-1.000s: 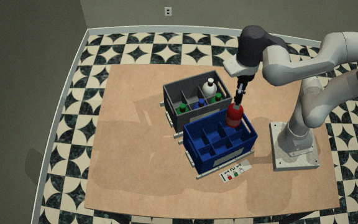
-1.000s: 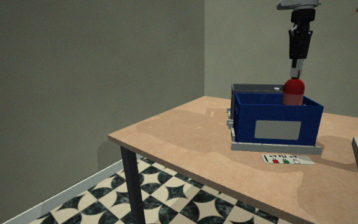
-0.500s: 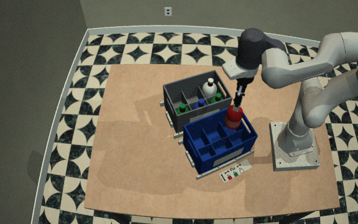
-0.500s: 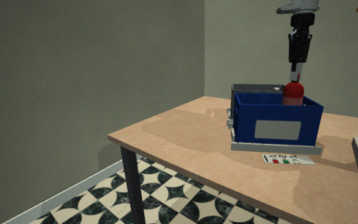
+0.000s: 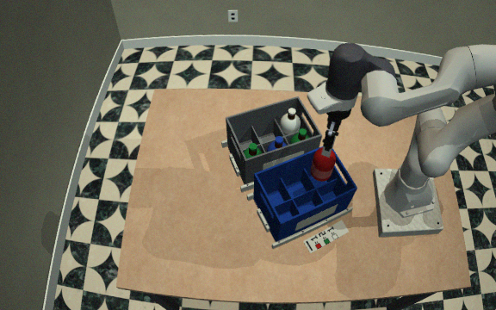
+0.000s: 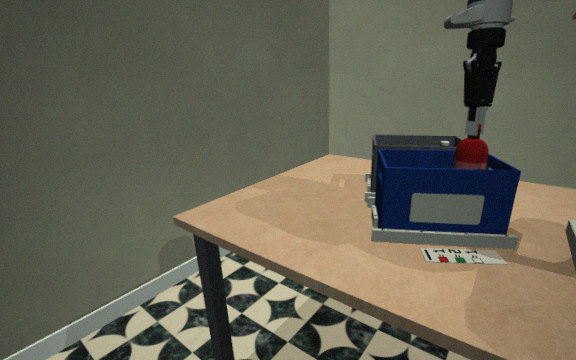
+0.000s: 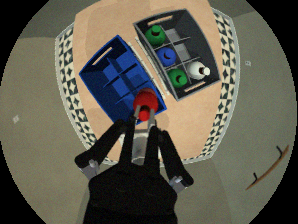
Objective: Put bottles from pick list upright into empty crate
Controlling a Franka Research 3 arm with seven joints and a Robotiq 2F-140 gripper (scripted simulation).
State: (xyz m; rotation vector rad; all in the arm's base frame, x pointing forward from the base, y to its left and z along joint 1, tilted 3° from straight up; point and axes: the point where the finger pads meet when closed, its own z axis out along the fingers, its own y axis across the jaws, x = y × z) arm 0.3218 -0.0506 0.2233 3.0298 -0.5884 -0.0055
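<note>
The red bottle lies 8 cm below my hand. Also, from my hand: blue crate 6 cm ahead, 8 cm to the left, 18 cm below; grey crate 16 cm ahead, 13 cm to the right, 18 cm below; blue bottle 14 cm ahead, 8 cm to the right, 17 cm below.
</note>
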